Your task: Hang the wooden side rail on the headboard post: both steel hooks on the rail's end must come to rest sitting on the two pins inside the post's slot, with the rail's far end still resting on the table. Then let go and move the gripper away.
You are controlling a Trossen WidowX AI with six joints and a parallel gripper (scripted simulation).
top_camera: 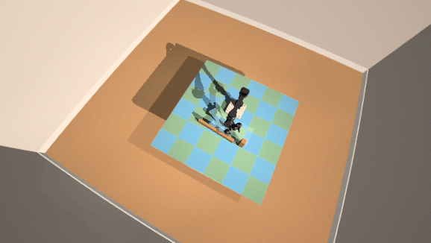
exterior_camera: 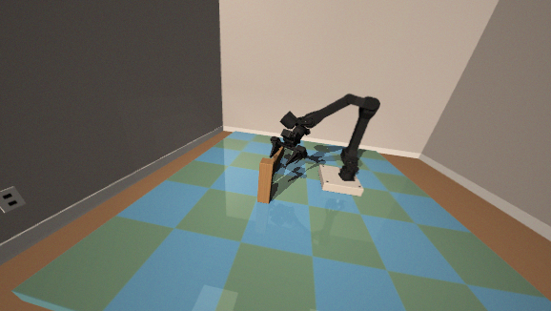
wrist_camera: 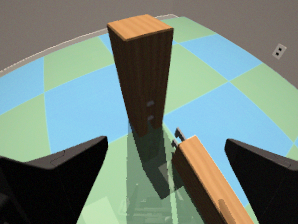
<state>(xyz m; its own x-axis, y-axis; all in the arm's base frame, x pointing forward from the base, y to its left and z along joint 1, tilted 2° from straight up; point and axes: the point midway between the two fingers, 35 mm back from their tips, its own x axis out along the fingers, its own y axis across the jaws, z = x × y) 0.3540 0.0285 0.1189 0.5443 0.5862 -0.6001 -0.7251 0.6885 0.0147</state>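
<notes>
My gripper tip is now 9 cm to the right of the wooden headboard post, 5 cm short of it and 5 cm above it.
</notes>
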